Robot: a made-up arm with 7 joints.
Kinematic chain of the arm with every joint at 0, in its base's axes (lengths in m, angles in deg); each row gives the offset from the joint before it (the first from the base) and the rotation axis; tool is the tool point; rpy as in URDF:
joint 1: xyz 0 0 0.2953 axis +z
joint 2: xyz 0 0 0 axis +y
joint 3: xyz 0 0 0.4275 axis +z
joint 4: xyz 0.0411 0 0 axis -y
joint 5: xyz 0.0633 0 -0.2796 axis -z
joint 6: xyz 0 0 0 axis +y
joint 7: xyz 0.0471 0 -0.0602 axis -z
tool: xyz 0 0 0 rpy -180 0 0
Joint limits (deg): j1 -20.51..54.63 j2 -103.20..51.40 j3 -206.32..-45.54 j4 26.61..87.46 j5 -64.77..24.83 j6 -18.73..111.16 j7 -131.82..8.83
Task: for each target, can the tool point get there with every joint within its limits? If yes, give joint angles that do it. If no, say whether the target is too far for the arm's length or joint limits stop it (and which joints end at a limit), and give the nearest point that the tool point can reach.
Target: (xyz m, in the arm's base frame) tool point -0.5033 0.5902 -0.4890
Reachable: no: too far | nearest point -0.3496 0.3193 -0.1521 | short by 0.459 m
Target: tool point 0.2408 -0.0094 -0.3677
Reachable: no: joint limits stop it (at a limit: joint 1, joint 2) | nearest point -0.0080 -0.1850 -0.0868 | short by 0.414 m
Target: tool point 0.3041 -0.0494 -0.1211
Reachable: no: joint limits stop it (at a limit: joint 1, joint 2) | nearest point 0.0670 -0.1838 0.0082 | short by 0.302 m
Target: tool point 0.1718 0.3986 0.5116
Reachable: no: joint limits stop it (at a limit: joint 2, joint 3, joint 5, joint 6) | nearest point 0.0729 0.1691 0.6022 | short by 0.266 m
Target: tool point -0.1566 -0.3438 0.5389
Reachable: yes | joints 9.08 -12.78 -113.44 62.13 -14.72 77.25 -80.63
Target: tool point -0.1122 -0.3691 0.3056
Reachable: yes | joints 36.14 -40.31 -138.95 39.35 -56.88 15.11 -56.15
